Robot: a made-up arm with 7 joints.
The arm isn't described. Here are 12 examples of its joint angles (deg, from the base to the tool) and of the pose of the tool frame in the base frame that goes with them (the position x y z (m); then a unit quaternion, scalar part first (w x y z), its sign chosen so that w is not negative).
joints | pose
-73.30 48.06 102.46 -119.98 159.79 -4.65 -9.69 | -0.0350 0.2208 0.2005 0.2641 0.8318 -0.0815 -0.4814
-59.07 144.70 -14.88 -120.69 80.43 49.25 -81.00 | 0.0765 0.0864 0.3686 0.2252 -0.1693 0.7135 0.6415
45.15 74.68 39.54 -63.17 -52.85 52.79 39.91 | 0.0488 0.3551 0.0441 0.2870 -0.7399 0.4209 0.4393
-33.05 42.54 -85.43 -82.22 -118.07 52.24 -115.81 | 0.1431 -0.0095 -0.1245 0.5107 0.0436 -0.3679 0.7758
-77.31 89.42 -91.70 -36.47 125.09 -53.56 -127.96 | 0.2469 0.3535 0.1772 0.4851 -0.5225 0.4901 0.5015
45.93 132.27 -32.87 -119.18 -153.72 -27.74 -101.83 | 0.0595 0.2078 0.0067 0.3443 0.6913 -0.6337 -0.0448
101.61 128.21 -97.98 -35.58 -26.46 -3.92 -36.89 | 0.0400 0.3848 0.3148 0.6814 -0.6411 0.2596 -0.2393
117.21 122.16 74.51 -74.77 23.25 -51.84 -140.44 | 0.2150 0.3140 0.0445 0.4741 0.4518 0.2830 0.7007
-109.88 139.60 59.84 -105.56 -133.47 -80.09 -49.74 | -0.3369 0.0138 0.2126 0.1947 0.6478 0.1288 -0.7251
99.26 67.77 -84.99 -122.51 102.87 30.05 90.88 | -0.2358 -0.0685 0.1216 0.1631 0.5272 0.8044 -0.2199
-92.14 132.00 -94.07 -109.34 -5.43 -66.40 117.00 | 0.1599 0.2266 0.2091 0.4011 0.0253 -0.8119 0.4235
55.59 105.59 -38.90 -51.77 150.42 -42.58 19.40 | -0.0379 0.3939 0.0721 0.3721 -0.7345 0.4665 -0.3232
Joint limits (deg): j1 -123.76..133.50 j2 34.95..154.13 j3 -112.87..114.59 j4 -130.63..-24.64 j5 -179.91..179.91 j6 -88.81..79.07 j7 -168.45..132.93
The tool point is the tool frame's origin. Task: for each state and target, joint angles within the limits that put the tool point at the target. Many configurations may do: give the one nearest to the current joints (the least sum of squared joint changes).
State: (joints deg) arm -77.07 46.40 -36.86 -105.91 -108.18 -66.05 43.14
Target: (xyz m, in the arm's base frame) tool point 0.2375 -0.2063 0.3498
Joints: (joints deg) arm -110.03 34.95 -47.67 -80.22 -105.25 -82.16 26.43
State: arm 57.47 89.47 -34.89 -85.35 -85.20 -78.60 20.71
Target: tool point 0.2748 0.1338 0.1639
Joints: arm 19.90 120.85 14.33 -116.99 -88.98 -80.69 14.59
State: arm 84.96 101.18 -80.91 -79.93 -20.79 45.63 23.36
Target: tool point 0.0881 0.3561 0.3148
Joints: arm 87.16 145.39 -84.24 -43.09 -27.87 40.86 23.86
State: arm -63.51 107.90 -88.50 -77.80 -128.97 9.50 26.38
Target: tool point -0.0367 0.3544 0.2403
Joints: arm -57.78 148.64 -100.51 -83.55 -128.81 12.26 24.71
